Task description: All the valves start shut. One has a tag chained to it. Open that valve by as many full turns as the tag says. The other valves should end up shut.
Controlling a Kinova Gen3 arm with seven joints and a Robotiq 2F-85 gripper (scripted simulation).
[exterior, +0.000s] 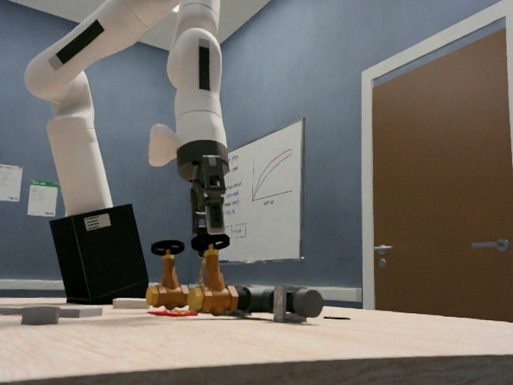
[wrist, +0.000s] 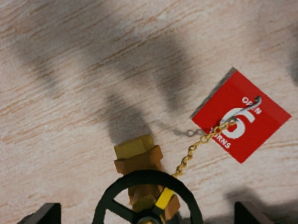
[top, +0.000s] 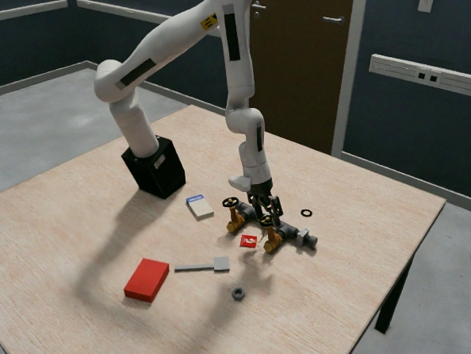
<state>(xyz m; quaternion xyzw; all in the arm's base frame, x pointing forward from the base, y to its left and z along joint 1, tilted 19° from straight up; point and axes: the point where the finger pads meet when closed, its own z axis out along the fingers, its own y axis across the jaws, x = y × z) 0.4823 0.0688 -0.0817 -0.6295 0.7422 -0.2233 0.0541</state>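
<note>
My gripper is now 6 cm past the red tag, 3 cm to the left of it and 10 cm above it. Also, from my hand: red block 13 cm behind, 35 cm to the right, 8 cm below; white card box 29 cm behind, 3 cm to the right, 9 cm below; grey t-shaped tool 6 cm behind, 19 cm to the right, 9 cm below.
</note>
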